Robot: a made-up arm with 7 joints. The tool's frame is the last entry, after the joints. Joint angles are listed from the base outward.
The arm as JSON. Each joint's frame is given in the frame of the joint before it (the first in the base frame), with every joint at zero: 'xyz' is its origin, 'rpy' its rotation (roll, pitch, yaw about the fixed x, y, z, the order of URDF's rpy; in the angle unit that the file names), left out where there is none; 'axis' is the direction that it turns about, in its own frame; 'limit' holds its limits. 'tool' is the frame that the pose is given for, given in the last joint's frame.
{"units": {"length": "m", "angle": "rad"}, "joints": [
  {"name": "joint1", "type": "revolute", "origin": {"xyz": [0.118, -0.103, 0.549], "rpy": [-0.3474, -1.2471, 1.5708]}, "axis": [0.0, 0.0, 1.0], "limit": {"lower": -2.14, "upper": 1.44}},
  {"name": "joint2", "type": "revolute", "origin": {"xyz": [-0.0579, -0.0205, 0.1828], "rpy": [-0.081, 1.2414, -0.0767]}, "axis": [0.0, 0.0, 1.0], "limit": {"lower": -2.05, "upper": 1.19}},
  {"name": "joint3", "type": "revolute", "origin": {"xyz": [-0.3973, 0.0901, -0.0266], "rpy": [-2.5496, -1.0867, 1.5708]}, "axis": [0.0, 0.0, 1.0], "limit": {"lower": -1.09, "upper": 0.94}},
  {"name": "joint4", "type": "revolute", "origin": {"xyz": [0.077, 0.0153, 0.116], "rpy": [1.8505, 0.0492, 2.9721]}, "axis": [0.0, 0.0, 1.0], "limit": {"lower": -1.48, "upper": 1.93}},
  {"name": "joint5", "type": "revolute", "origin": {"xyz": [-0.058, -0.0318, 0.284], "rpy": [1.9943, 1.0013, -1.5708]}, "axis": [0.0, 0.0, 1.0], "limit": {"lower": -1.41, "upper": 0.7}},
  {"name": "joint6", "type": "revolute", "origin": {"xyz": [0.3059, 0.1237, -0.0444], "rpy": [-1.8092, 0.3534, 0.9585]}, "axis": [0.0, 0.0, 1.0], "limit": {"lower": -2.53, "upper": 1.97}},
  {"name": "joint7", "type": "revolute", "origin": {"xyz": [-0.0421, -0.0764, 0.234], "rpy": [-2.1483, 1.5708, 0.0]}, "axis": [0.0, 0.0, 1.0], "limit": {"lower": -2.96, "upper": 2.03}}
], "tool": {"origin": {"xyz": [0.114, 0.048, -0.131], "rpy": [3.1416, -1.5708, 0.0]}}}
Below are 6 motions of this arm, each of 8 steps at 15 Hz.
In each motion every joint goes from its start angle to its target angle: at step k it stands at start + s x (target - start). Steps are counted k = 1, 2, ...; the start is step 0. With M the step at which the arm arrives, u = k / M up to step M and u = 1 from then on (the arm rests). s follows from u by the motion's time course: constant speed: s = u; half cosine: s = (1 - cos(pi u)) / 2; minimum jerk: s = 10 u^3 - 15 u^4 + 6 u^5.
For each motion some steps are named. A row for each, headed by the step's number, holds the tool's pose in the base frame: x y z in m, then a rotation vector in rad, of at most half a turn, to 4 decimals.
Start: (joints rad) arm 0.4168 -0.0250 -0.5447 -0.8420 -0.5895 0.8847 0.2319
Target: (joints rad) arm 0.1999 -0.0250 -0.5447 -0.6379 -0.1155 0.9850 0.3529
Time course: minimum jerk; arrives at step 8
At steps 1, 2, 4, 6, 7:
1: -0.3067 -0.8778 0.8305 1.2786 2.0281 -0.5994
2: -0.3119 -0.8672 0.8499 1.2776 2.0134 -0.6640
4: -0.3233 -0.8108 0.9365 1.2487 1.9373 -0.9511
6: -0.3159 -0.7428 1.0168 1.1810 1.8452 -1.2228
7: -0.3121 -0.7265 1.0331 1.1611 1.8227 -1.2798

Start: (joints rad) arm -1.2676 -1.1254 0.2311 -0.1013 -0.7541 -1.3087 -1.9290
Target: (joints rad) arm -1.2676 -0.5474 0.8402 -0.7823 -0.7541 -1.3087 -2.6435
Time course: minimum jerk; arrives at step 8
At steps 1, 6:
1: 0.1526 -0.1776 0.9082 -0.1160 1.3748 -1.8967
6: 0.0421 -0.0108 0.8550 -1.1171 1.2184 -0.7321

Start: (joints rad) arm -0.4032 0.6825 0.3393 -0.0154 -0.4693 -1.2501 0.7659
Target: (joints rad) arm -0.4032 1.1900 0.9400 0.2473 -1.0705 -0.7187 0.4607
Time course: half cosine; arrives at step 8
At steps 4, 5, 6, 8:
4: -0.1249 -0.5394 0.5321 2.2264 0.6173 -0.9185
5: -0.0891 -0.5546 0.5165 2.1742 0.6599 -0.9903
6: -0.0563 -0.5666 0.5031 2.1444 0.7030 -1.0408
8: -0.0252 -0.5769 0.4908 2.1287 0.7499 -1.0775

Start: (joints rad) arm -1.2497 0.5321 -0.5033 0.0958 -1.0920 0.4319 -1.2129
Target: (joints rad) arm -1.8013 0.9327 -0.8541 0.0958 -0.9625 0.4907 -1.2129
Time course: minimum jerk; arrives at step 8
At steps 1, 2, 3, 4, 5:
1: -0.1490 -0.6573 0.3823 -1.0432 -1.7362 -0.4894
2: -0.1520 -0.6443 0.3693 -0.9958 -1.6801 -0.5377
3: -0.1598 -0.6156 0.3456 -0.9081 -1.5655 -0.6335
4: -0.1735 -0.5724 0.3193 -0.8032 -1.4075 -0.7606
5: -0.1895 -0.5237 0.2999 -0.7087 -1.2417 -0.8889

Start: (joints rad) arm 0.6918 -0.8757 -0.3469 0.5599 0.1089 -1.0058 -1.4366
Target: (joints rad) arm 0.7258 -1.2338 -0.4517 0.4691 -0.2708 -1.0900 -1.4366
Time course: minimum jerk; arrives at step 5
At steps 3, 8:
3: -0.2368 -0.3183 0.6226 0.9632 0.2472 -0.1966
8: -0.2564 -0.3100 0.5832 1.1675 0.1628 -0.2460

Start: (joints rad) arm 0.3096 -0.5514 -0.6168 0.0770 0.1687 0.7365 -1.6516
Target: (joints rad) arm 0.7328 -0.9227 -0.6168 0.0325 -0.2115 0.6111 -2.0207
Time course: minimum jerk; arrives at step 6
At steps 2, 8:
2: -0.1003 -0.3928 0.8877 0.1407 1.8883 0.6161
8: -0.1896 -0.4537 0.7690 0.1959 1.2578 0.9596

